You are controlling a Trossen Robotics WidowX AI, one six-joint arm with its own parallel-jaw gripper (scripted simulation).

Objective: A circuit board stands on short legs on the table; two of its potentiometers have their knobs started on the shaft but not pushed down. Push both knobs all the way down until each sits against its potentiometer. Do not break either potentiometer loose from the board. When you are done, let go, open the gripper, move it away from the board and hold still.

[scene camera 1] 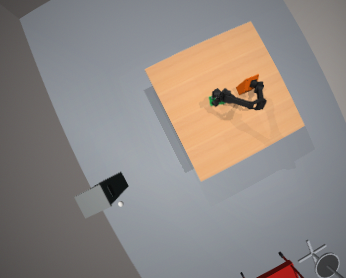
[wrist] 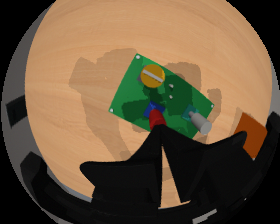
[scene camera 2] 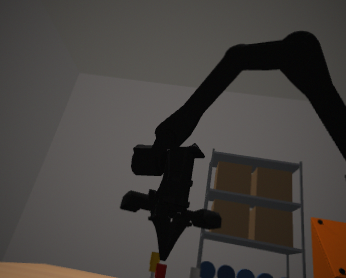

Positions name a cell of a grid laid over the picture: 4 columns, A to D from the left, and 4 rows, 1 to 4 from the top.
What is my gripper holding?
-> Nothing.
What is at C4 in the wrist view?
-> My gripper.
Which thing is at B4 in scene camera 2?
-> My gripper.
